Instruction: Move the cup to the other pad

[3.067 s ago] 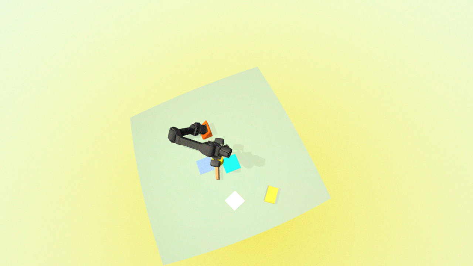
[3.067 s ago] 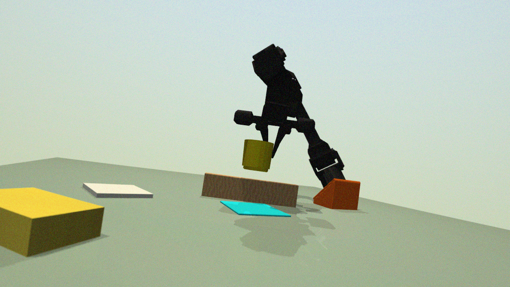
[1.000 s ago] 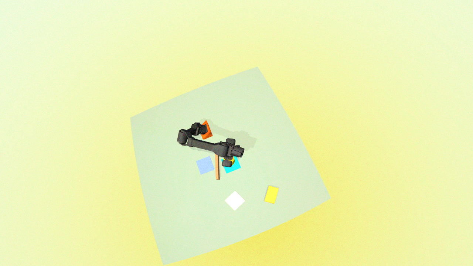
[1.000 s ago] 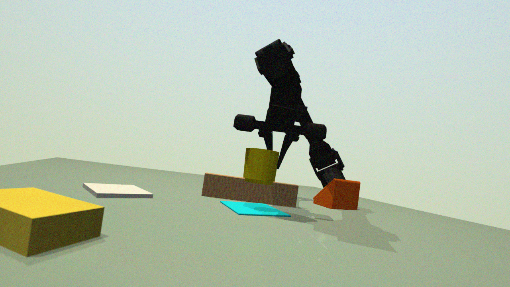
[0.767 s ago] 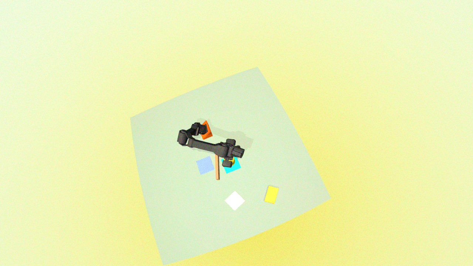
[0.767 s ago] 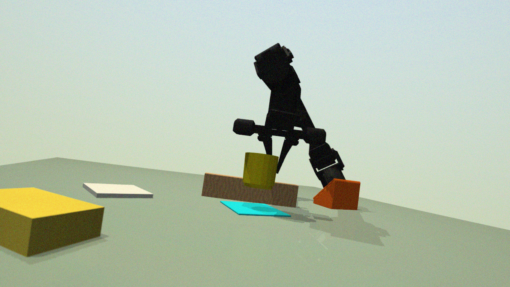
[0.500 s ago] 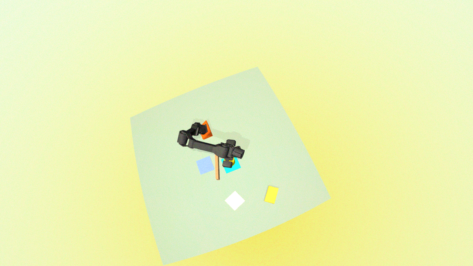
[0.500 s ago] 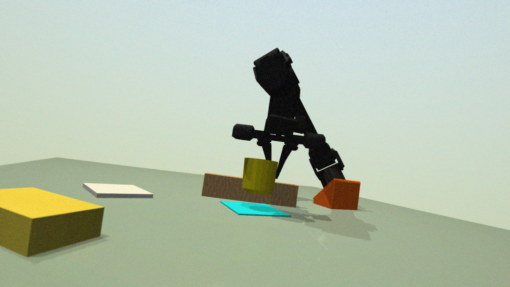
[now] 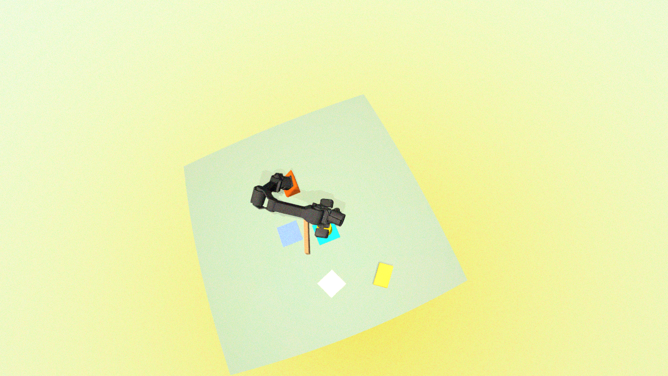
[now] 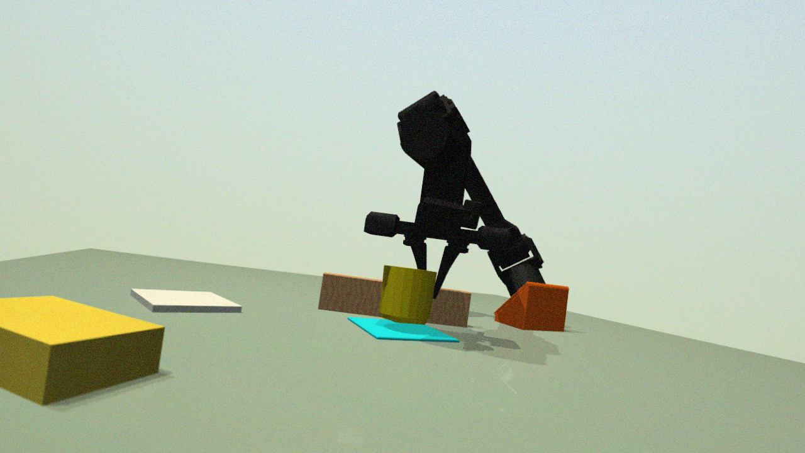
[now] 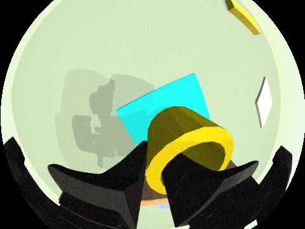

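The cyan pad is 3 cm ahead of my gripper tip, 1 cm to the right of it and 6 cm below it. The rest, counted from my gripper tip: low wooden wall: 1 cm ahead, 11 cm to the right, 3 cm below; yellow cup: 2 cm ahead, 1 cm to the right; light blue pad: 1 cm behind, 20 cm to the right, 6 cm below.
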